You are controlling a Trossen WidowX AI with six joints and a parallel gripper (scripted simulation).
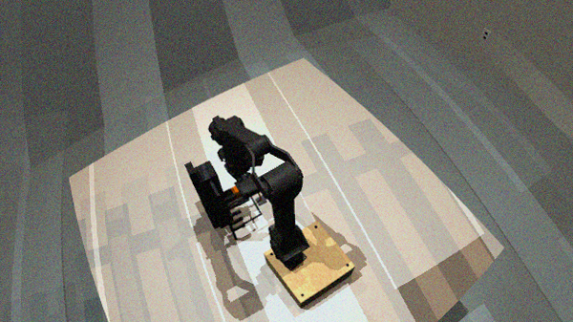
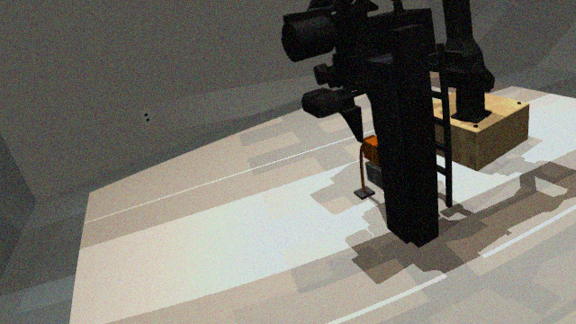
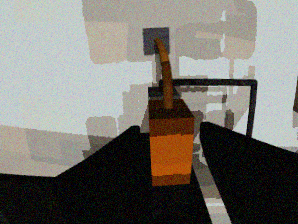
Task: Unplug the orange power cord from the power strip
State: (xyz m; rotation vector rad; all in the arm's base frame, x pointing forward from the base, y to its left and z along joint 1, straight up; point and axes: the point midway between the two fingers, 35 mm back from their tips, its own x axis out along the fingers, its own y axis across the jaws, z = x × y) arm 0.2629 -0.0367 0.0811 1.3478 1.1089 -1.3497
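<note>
The orange plug lies 3 cm to the left of my gripper tip and 1 cm below it. Round my gripper tip: tall black tower (2 cm ahead, 13 cm to the left, 3 cm above).
</note>
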